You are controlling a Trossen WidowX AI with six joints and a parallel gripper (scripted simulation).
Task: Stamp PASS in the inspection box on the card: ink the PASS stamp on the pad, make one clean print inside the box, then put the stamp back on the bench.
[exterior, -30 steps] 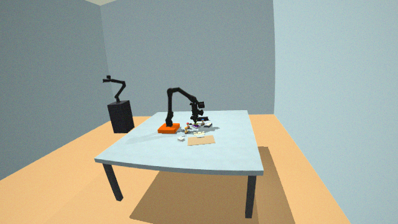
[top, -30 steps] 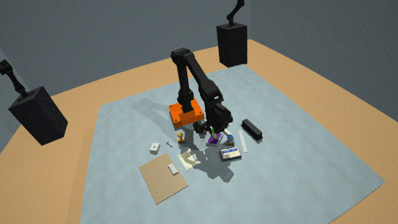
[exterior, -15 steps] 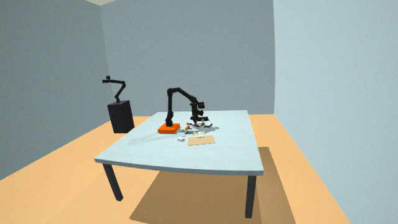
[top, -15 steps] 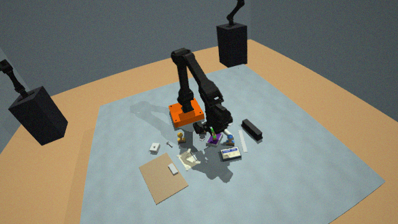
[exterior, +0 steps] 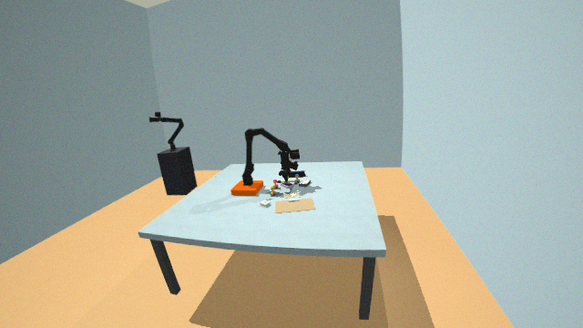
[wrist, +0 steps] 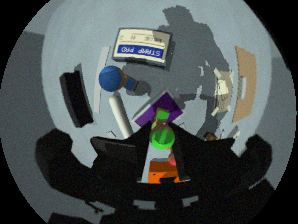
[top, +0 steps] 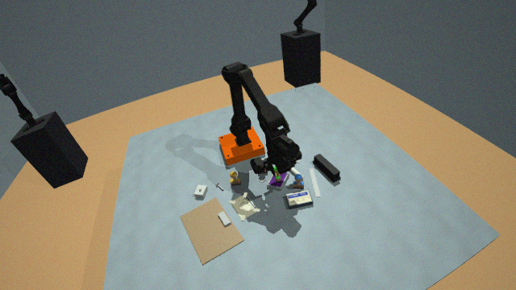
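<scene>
Right now the green stamp is right at my gripper tip. Round my gripper tip: blue stamp 7 cm ahead, 5 cm to the left, 2 cm below; purple ink pad 3 cm below; marker 7 cm to the left, 4 cm behind, 3 cm below.
</scene>
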